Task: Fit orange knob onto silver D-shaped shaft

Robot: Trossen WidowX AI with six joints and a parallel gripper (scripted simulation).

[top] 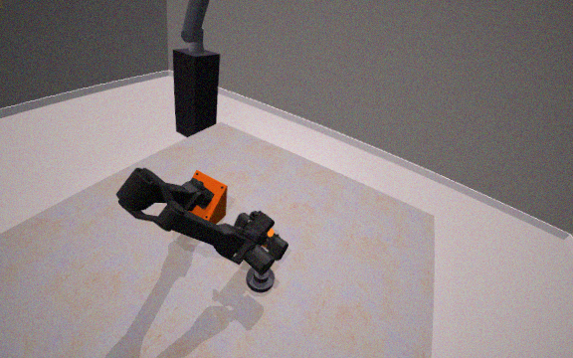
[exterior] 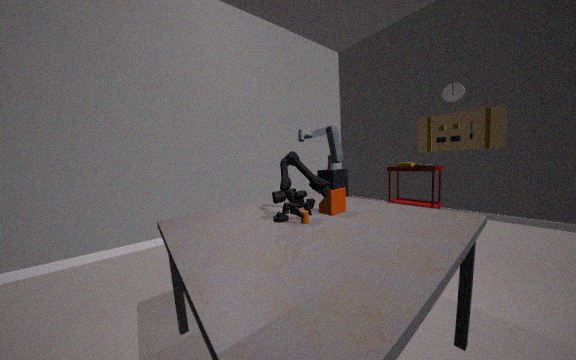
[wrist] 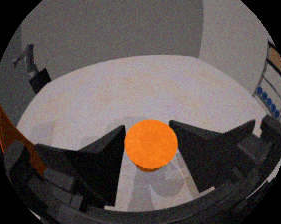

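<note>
Now: the orange knob 3 cm to the right of my gripper tip. The rest, counted from my gripper tip: round dark pedestal (15 cm to the right, 7 cm ahead, 1 cm below).
</note>
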